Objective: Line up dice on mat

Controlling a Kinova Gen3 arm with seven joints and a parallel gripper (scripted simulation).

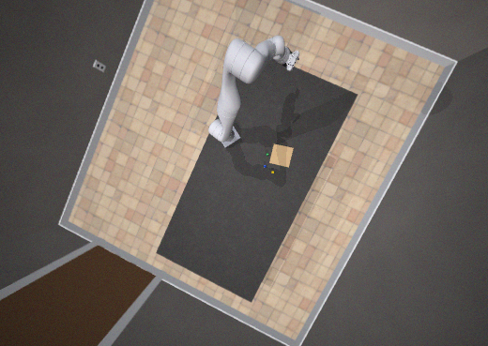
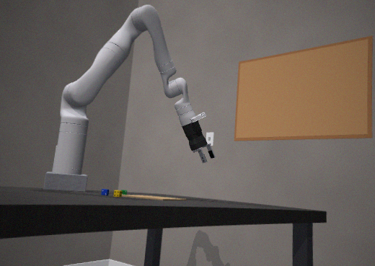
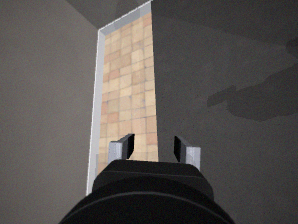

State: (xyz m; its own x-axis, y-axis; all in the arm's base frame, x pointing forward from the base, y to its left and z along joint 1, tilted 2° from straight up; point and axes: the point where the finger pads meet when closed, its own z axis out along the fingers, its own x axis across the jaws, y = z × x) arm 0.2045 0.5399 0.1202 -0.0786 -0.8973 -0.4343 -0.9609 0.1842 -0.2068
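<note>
Now: the yellow die 19 cm ahead of my hand, 64 cm to the right of it and 17 cm below it. From my hand the other things lie so: green die (10 cm ahead, 54 cm to the right, 17 cm below); then blue die (12 cm ahead, 63 cm to the right, 17 cm below); then mat (19 cm ahead, 51 cm to the right, 18 cm below).
</note>
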